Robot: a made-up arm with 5 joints. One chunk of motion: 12 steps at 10 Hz.
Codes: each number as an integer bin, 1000 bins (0 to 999) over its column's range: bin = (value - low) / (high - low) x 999, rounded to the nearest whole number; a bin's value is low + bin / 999 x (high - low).
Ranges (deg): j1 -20..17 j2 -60..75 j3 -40..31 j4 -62..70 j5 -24..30
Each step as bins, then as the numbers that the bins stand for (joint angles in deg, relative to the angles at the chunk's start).
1 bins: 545 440 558 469 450
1 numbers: 0.19 -0.54 -0.34 -0.03 0.32
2 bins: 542 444 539 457 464
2 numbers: 0.07 0.00 -1.69 -1.62 1.08
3 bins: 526 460 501 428 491
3 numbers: -0.52 2.16 -4.39 -5.45 2.54
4 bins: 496 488 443 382 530
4 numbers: -1.63 5.95 -8.52 -11.53 4.65
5 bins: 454 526 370 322 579
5 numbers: -3.19 11.08 -13.70 -19.45 7.30
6 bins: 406 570 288 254 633
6 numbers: -4.96 17.03 -19.53 -28.44 10.22
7 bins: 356 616 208 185 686
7 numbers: -6.81 23.24 -25.22 -37.56 13.08
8 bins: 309 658 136 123 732
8 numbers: -8.56 28.92 -30.33 -45.75 15.57
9 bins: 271 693 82 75 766
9 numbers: -9.96 33.65 -34.17 -52.09 17.41
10 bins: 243 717 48 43 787
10 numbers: -11.00 36.89 -36.59 -56.32 18.54
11 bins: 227 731 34 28 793
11 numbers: -11.59 38.78 -37.58 -58.30 18.86
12 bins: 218 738 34 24 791
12 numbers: -11.93 39.73 -37.58 -58.83 18.76
